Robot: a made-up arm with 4 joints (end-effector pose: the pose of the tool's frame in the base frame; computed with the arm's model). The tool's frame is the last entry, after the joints. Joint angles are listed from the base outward.
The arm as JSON. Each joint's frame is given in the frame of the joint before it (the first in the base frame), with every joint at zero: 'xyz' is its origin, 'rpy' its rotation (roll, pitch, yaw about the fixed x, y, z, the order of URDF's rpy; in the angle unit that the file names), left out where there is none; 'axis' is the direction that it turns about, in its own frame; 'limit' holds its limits. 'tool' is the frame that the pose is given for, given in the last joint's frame.
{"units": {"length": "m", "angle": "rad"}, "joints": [
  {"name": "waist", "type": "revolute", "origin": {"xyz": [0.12, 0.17, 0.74]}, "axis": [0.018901, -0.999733, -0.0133], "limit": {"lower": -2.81, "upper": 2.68}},
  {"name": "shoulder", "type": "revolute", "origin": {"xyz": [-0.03, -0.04, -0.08]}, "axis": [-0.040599, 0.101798, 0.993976], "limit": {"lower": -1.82, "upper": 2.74}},
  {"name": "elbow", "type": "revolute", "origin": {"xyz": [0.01, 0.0, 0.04]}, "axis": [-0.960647, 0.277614, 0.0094], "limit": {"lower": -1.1, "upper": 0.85}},
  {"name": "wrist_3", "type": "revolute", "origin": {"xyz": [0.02, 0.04, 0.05]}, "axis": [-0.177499, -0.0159, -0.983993], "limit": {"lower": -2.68, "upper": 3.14}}
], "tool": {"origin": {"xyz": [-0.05, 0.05, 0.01], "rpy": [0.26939, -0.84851, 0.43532]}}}
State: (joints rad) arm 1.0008 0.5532 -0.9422 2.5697
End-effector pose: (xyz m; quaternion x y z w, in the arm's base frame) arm 0.1375 0.1550 0.7999 0.1909 -0.3969 -0.5752 0.6893
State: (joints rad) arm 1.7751 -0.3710 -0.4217 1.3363
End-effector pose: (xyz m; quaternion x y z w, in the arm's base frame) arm 0.0615 0.1751 0.7757 0.3985 -0.8238 -0.3678 0.1652
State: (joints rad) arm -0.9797 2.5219 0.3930 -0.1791
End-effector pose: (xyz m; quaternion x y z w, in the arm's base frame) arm 0.0907 0.0539 0.8036 -0.6812 -0.1023 -0.7170 0.1065
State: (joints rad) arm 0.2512 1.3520 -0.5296 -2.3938
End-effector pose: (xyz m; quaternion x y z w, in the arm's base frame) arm 0.1553 0.1529 0.7354 -0.4840 -0.2473 -0.6477 0.5340
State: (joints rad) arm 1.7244 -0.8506 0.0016 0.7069
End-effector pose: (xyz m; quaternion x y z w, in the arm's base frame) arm 0.0910 0.1840 0.7972 0.2317 -0.8681 -0.3900 0.2015
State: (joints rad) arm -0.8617 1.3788 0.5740 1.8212
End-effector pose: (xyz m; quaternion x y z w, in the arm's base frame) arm 0.0073 0.2368 0.7659 -0.0664 -0.2490 0.2786 0.9252
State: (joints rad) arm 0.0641 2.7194 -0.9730 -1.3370
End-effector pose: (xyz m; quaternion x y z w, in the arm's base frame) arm 0.1456 0.1665 0.7256 -0.6823 -0.5006 -0.3152 0.4295
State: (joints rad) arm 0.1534 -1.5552 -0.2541 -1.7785
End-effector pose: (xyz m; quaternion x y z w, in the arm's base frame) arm 0.0436 0.1460 0.7332 0.1695 -0.6199 0.4098 0.6474
